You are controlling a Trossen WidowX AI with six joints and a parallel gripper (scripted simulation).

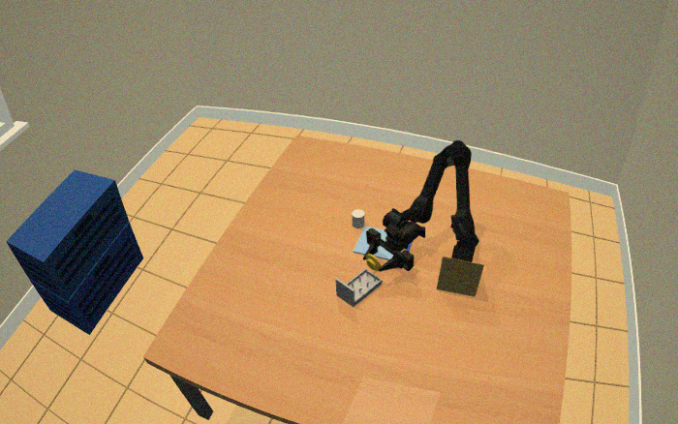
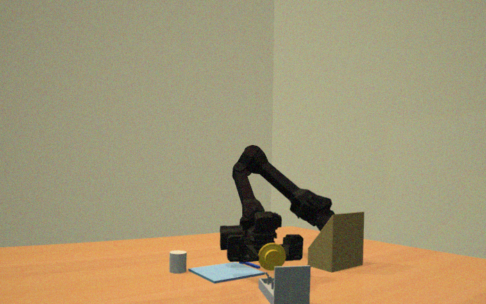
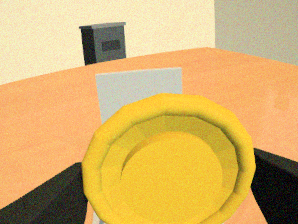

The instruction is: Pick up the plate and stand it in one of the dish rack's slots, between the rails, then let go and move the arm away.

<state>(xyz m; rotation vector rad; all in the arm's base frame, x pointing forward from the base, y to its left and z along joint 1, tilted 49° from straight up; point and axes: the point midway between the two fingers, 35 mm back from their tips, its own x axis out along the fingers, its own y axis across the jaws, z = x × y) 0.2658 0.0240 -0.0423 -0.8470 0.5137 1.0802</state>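
Now: the grey dish rack 60 mm to the left of my gripper tip, 40 mm below it and 20 mm ahead of it. From my gripper tip the other things lie so: yellow plate: 10 mm to the right; blue spoon: 210 mm to the right, 70 mm behind, 60 mm below; light blue mat: 160 mm to the right, 70 mm below, 30 mm ahead.
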